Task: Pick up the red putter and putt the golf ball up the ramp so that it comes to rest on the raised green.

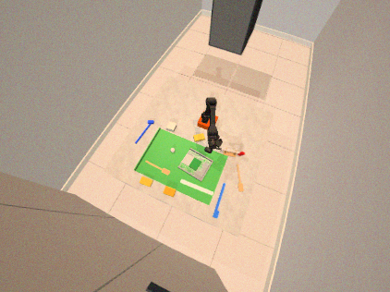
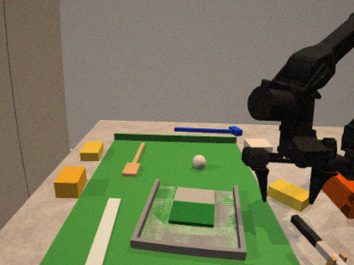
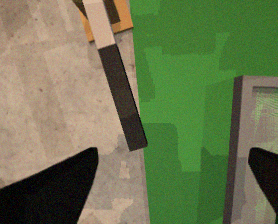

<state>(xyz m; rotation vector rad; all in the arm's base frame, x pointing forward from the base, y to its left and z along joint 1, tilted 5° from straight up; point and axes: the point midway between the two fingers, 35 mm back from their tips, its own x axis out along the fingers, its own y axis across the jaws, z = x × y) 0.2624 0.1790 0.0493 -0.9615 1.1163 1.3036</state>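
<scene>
My gripper tip is 140 mm to the right of the red putter, 60 mm past it and 40 mm above it. From my gripper tip the other things lie so: white bar 360 mm ahead, 100 mm below, 10 mm to the left; then white golf ball 340 mm to the right, 150 mm ahead, 80 mm below; then blue putter 690 mm to the right, 90 mm below, 80 mm ahead.
</scene>
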